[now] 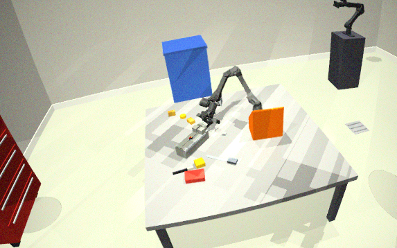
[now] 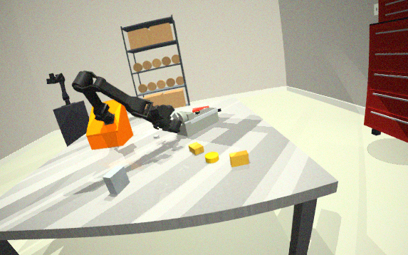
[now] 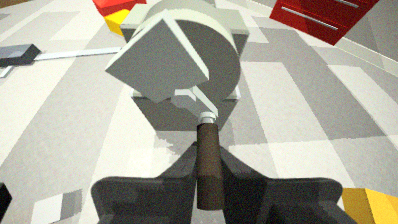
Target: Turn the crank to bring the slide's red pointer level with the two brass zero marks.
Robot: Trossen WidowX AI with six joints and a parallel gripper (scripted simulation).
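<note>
The dark brown crank handle is 1 cm behind my gripper tip, 1 cm to the right of it and 3 cm above it. From my gripper tip the other things lie so: yellow block: 6 cm ahead, 33 cm to the left, 2 cm below; grey cube: 16 cm behind, 39 cm to the right; red pointer: 10 cm ahead, 15 cm to the left, 4 cm above.
</note>
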